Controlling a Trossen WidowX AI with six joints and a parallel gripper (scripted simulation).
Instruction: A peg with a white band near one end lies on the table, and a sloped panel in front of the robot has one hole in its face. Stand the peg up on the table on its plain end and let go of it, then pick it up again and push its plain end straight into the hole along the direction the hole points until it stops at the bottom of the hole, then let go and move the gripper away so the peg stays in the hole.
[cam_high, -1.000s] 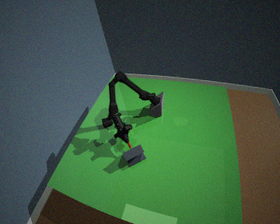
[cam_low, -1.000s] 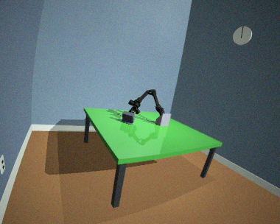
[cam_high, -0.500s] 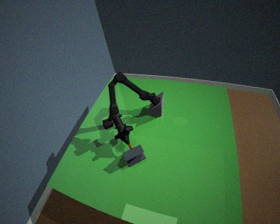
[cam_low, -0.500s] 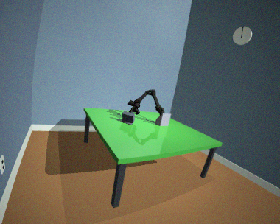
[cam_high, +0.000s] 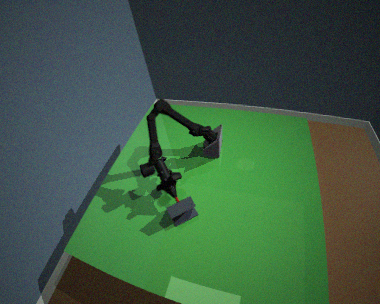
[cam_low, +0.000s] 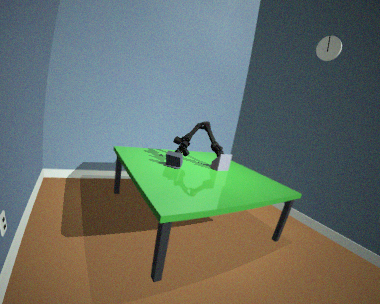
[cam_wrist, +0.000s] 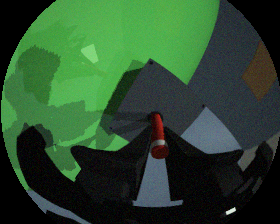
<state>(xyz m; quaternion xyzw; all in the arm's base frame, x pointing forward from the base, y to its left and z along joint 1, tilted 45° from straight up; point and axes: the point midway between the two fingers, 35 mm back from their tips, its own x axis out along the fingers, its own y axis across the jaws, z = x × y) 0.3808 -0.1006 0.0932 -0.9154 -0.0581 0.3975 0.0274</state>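
Right now my gripper tip is 3 cm short of the sloped grey panel, 3 cm to the right of it and 3 cm above it. Also, from my gripper tip: red peg 1 cm behind, 1 cm to the right, 1 cm above.
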